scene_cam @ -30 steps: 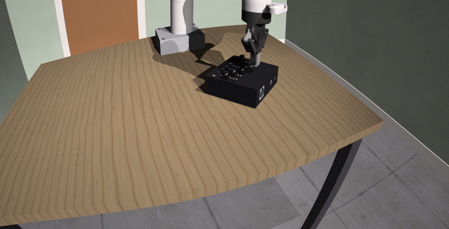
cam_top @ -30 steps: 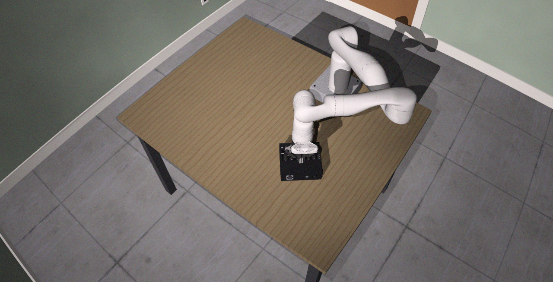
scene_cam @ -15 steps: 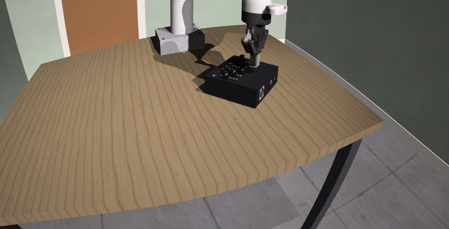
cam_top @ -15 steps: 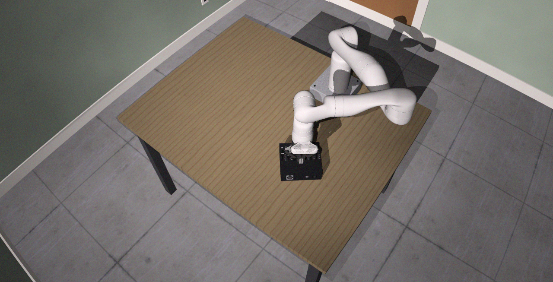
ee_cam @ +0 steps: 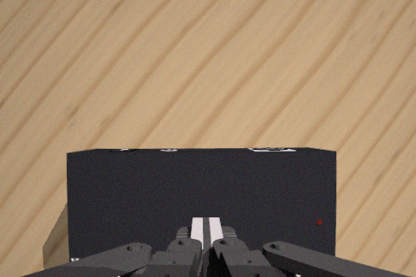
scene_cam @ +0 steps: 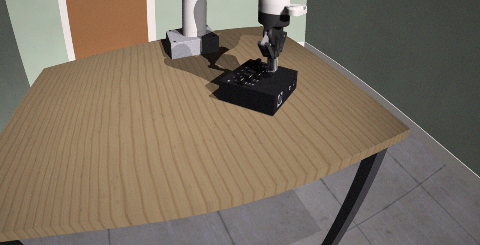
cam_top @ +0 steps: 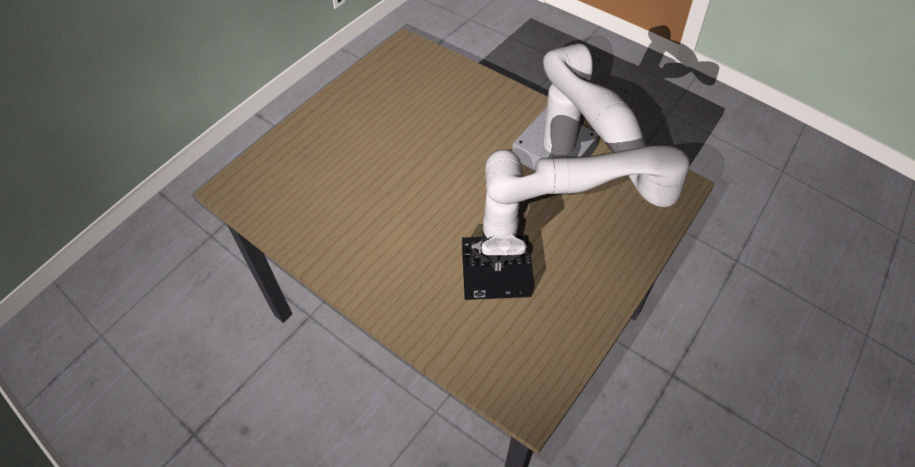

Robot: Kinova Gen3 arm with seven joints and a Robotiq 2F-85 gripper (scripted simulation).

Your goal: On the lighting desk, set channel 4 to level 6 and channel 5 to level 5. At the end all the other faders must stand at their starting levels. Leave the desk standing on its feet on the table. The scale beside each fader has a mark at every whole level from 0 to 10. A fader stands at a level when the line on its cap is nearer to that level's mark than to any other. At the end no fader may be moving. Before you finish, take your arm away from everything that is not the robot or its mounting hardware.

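Now: hand 3 cm above the channel 4 fader cap, 2 cm past it and 1 cm to the left of it. The rest, counted from my hand: channel 5 fader cap 3 cm to the right, 3 cm below, 1 cm behind.
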